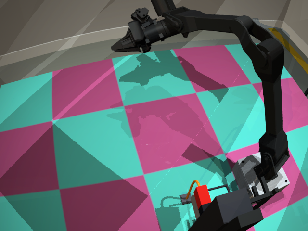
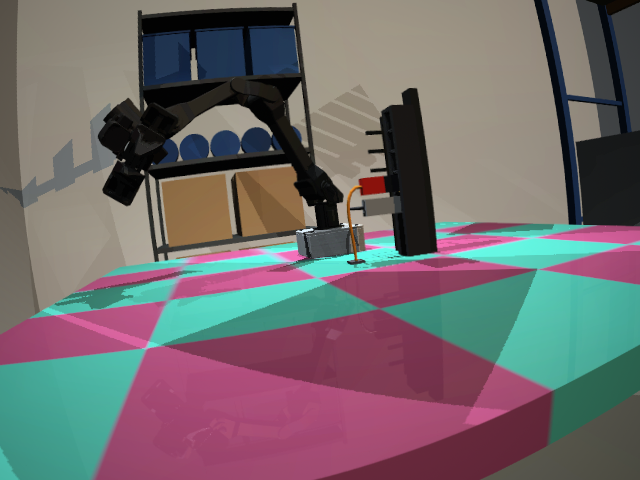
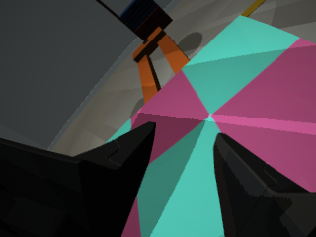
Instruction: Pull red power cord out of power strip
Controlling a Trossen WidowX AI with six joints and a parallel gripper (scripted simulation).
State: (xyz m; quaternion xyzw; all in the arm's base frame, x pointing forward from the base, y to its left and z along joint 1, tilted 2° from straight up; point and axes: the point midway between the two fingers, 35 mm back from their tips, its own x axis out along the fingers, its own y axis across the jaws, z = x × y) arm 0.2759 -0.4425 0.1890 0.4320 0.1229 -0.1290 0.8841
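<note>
My gripper tip is 47 cm to the right of the red plug, 7 cm past it and 7 cm above it. Round my gripper tip: black power strip (54 cm to the left, 7 cm below, 5 cm behind).
</note>
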